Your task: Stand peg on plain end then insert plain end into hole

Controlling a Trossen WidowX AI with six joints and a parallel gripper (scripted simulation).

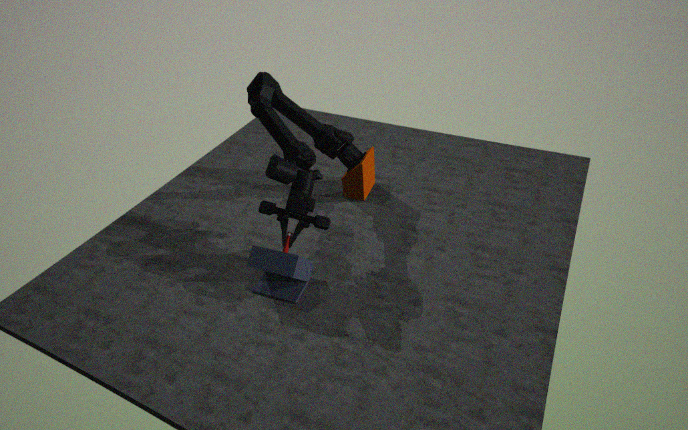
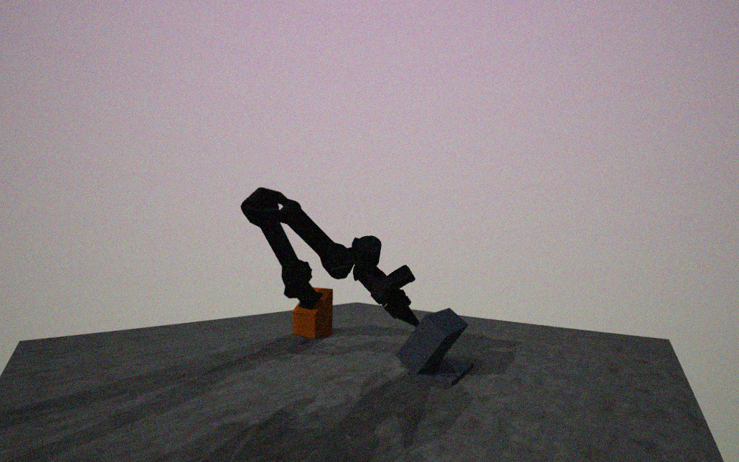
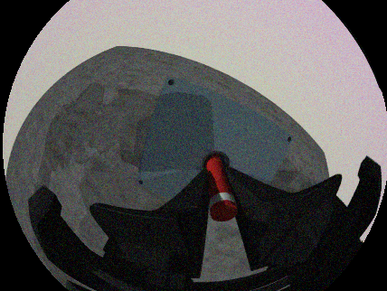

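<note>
The grey-blue sloped panel lies 40 mm ahead of my gripper tip and 30 mm below it. The rest, counted from my gripper tip: flat foot plate: 90 mm below, 60 mm ahead; red peg: 10 mm behind, 10 mm above.
</note>
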